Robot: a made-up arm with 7 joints. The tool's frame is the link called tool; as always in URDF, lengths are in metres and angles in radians. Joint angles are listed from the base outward.
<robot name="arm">
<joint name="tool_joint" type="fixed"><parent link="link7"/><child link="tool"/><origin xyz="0 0 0" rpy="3.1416 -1.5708 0"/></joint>
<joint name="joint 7" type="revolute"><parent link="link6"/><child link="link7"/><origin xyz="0.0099 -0.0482 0.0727"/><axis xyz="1 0 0"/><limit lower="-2.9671" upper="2.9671"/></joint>
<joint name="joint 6" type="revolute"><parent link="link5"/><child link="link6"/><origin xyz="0 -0.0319 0.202"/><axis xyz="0 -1 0"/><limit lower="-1.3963" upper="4.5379"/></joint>
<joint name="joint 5" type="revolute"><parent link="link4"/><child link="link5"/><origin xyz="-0.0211 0.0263 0.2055"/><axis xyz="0 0 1"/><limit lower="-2.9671" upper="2.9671"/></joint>
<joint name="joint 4" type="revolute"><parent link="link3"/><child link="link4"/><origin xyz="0.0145 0.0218 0.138"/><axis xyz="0 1 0"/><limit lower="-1.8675" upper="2.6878"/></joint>
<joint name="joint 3" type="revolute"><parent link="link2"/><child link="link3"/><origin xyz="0 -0.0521 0.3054"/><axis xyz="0 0 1"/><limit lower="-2.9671" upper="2.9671"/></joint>
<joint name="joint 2" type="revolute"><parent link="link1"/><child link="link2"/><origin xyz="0 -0.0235 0.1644"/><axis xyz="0 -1 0"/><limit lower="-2.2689" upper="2.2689"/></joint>
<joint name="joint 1" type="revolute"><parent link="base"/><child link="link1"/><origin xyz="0 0 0.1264"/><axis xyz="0 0 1"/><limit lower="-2.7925" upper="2.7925"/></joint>
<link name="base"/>
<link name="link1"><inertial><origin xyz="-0.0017 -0.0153 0.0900"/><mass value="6.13"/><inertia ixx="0.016" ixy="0" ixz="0" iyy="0.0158" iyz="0.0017" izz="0.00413"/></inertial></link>
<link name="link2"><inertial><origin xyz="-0.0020 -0.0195 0.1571"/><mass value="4.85"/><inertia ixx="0.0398" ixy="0" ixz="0" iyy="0.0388" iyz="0.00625" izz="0.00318"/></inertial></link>
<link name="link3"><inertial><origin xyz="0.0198 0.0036 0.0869"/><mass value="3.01"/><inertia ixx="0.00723" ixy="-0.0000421" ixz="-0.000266" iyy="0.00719" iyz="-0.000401" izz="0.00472"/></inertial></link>
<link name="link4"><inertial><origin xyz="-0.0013 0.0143 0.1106"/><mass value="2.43"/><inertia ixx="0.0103" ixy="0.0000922" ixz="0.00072" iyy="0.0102" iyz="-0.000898" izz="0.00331"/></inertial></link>
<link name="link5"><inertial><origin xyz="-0.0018 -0.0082 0.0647"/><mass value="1.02"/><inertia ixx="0.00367" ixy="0" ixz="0" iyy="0.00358" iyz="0.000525" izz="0.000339"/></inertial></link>
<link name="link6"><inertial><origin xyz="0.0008 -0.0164 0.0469"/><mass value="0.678"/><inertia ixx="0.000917" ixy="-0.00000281" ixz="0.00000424" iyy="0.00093" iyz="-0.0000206" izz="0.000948"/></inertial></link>
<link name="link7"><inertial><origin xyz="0.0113 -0.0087 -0.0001"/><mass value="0.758"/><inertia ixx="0.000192" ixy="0" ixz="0" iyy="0.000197" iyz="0" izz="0.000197"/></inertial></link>
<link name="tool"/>
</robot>
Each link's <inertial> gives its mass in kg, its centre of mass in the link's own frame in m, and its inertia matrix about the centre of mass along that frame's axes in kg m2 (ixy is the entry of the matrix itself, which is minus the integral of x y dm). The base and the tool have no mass. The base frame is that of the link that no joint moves.
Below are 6 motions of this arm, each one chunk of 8 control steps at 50 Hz.
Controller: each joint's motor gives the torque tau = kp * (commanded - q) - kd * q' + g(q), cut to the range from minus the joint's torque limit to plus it. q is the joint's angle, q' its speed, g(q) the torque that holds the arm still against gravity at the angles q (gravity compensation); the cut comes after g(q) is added. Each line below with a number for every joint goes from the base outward.
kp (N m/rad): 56 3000 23 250 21 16 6.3
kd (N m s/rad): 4.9 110 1.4 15 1.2 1.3 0.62
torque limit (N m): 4.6 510 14 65 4.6 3.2 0.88
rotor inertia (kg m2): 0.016 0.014 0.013 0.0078 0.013 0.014 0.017
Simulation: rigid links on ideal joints. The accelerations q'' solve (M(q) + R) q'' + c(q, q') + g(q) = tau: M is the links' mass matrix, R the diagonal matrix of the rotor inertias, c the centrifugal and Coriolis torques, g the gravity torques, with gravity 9.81 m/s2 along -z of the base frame. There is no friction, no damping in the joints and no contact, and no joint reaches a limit. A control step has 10 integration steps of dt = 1/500 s. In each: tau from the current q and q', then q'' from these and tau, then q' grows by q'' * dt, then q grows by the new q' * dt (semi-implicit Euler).
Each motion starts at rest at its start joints. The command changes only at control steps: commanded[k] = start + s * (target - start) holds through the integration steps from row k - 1 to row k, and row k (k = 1, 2, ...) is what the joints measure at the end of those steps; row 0 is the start. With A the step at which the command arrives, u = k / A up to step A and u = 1 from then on. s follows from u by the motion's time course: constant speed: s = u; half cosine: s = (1 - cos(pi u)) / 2; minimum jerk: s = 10 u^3 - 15 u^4 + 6 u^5; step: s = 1 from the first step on.
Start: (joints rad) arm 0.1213 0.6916 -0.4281 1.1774 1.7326 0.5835 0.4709
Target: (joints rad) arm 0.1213 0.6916 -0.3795 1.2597 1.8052 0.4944 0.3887
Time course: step
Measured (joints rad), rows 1 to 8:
1: 0.1185 0.6931 -0.4292 1.1883 1.7426 0.5696 0.4657
2: 0.1134 0.6938 -0.4306 1.2051 1.7588 0.5525 0.4554
3: 0.1090 0.6933 -0.4306 1.2212 1.7724 0.5396 0.4435
4: 0.1068 0.6924 -0.4288 1.2345 1.7819 0.5305 0.4320
5: 0.1068 0.6917 -0.4254 1.2447 1.7883 0.5240 0.4218
6: 0.1088 0.6912 -0.4207 1.2519 1.7926 0.5189 0.4133
7: 0.1120 0.6910 -0.4153 1.2566 1.7959 0.5147 0.4066
8: 0.1159 0.6909 -0.4093 1.2594 1.7984 0.5109 0.4014

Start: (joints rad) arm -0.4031 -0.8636 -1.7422 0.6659 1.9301 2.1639 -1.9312
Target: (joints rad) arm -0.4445 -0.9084 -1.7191 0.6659 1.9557 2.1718 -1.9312
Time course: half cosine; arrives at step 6
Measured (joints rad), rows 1 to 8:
1: -0.4032 -0.8646 -1.7446 0.6658 1.9307 2.1639 -1.9312
2: -0.4038 -0.8681 -1.7527 0.6655 1.9319 2.1640 -1.9311
3: -0.4051 -0.8746 -1.7661 0.6651 1.9328 2.1641 -1.9310
4: -0.4072 -0.8833 -1.7808 0.6646 1.9328 2.1641 -1.9310
5: -0.4100 -0.8921 -1.7910 0.6642 1.9321 2.1642 -1.9312
6: -0.4130 -0.8991 -1.7919 0.6640 1.9314 2.1645 -1.9315
7: -0.4162 -0.9034 -1.7831 0.6639 1.9324 2.1651 -1.9318
8: -0.4192 -0.9058 -1.7685 0.6640 1.9358 2.1660 -1.9321

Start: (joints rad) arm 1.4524 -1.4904 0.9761 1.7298 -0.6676 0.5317 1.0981
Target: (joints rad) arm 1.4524 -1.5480 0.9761 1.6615 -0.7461 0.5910 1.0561
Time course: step
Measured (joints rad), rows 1 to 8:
1: 1.4493 -1.5101 0.9981 1.7174 -0.6704 0.5324 1.0959
2: 1.4479 -1.5284 1.0143 1.7036 -0.6916 0.5427 1.0911
3: 1.4488 -1.5384 1.0187 1.6918 -0.7142 0.5553 1.0854
4: 1.4507 -1.5433 1.0166 1.6818 -0.7307 0.5667 1.0795
5: 1.4528 -1.5456 1.0118 1.6739 -0.7413 0.5758 1.0741
6: 1.4547 -1.5467 1.0058 1.6681 -0.7473 0.5826 1.0694
7: 1.4562 -1.5473 0.9996 1.6643 -0.7502 0.5872 1.0656
8: 1.4573 -1.5476 0.9935 1.6621 -0.7511 0.5900 1.0627

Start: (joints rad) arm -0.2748 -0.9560 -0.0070 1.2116 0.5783 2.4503 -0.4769
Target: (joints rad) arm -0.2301 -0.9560 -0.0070 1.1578 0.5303 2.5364 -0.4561
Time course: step
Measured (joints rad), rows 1 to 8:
1: -0.2747 -0.9573 -0.0074 1.2029 0.5789 2.4642 -0.4750
2: -0.2734 -0.9576 -0.0105 1.1923 0.5723 2.4820 -0.4716
3: -0.2712 -0.9571 -0.0151 1.1827 0.5617 2.4961 -0.4682
4: -0.2685 -0.9564 -0.0199 1.1745 0.5502 2.5062 -0.4653
5: -0.2657 -0.9557 -0.0243 1.1679 0.5399 2.5130 -0.4632
6: -0.2629 -0.9553 -0.0277 1.1630 0.5318 2.5176 -0.4617
7: -0.2601 -0.9551 -0.0300 1.1596 0.5264 2.5208 -0.4606
8: -0.2576 -0.9551 -0.0311 1.1576 0.5234 2.5233 -0.4598

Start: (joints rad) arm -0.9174 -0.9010 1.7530 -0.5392 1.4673 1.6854 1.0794
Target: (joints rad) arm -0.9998 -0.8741 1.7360 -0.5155 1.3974 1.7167 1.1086
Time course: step
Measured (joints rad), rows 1 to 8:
1: -0.9178 -0.8943 1.7709 -0.5357 1.4443 1.6880 1.0814
2: -0.9197 -0.8860 1.7865 -0.5293 1.4210 1.6947 1.0850
3: -0.9226 -0.8804 1.7879 -0.5233 1.4103 1.7016 1.0889
4: -0.9260 -0.8770 1.7787 -0.5187 1.4075 1.7069 1.0925
5: -0.9299 -0.8751 1.7644 -0.5155 1.4080 1.7104 1.0957
6: -0.9342 -0.8740 1.7492 -0.5135 1.4091 1.7125 1.0985
7: -0.9391 -0.8735 1.7357 -0.5124 1.4098 1.7138 1.1008
8: -0.9444 -0.8732 1.7251 -0.5118 1.4100 1.7146 1.1027

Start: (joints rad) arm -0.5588 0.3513 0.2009 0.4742 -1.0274 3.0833 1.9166
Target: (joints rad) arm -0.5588 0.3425 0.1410 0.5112 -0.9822 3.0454 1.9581
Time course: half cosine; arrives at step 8
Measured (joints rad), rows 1 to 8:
1: -0.5588 0.3513 0.2009 0.4743 -1.0272 3.0830 1.9167
2: -0.5590 0.3511 0.2006 0.4749 -1.0262 3.0818 1.9171
3: -0.5594 0.3506 0.1997 0.4763 -1.0239 3.0792 1.9183
4: -0.5601 0.3498 0.1976 0.4790 -1.0202 3.0752 1.9204
5: -0.5611 0.3486 0.1938 0.4830 -1.0151 3.0701 1.9236
6: -0.5623 0.3471 0.1880 0.4882 -1.0091 3.0646 1.9277
7: -0.5633 0.3455 0.1803 0.4939 -1.0028 3.0595 1.9325
8: -0.5639 0.3440 0.1713 0.4996 -0.9968 3.0555 1.9375

